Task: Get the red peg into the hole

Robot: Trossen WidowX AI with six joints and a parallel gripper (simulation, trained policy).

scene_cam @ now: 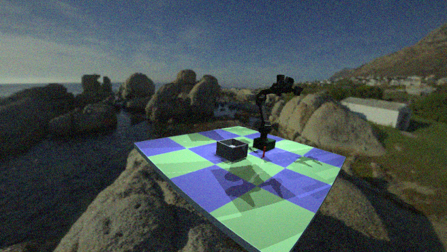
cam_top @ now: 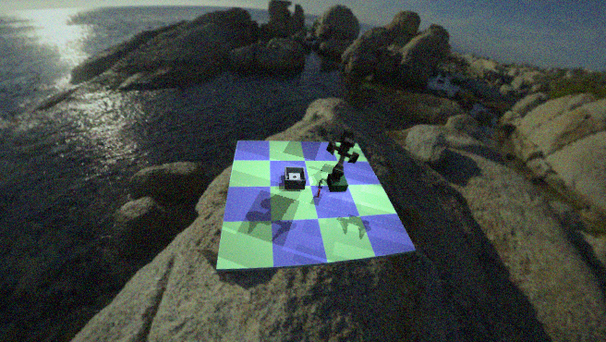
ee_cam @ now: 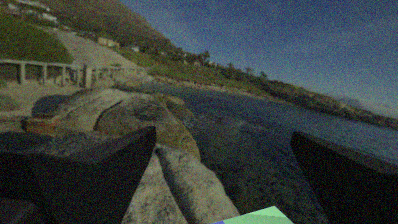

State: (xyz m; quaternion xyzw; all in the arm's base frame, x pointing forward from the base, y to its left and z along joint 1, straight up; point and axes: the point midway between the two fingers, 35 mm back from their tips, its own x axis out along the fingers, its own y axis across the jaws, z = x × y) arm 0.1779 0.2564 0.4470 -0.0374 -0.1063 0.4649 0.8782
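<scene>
The red peg lies 20 mm behind my gripper tip, 190 mm to the right of it and 490 mm below it. From my gripper tip the other things lie so: dark box: 130 mm ahead, 370 mm to the right, 500 mm below; light plate: 130 mm ahead, 370 mm to the right, 480 mm below.
</scene>
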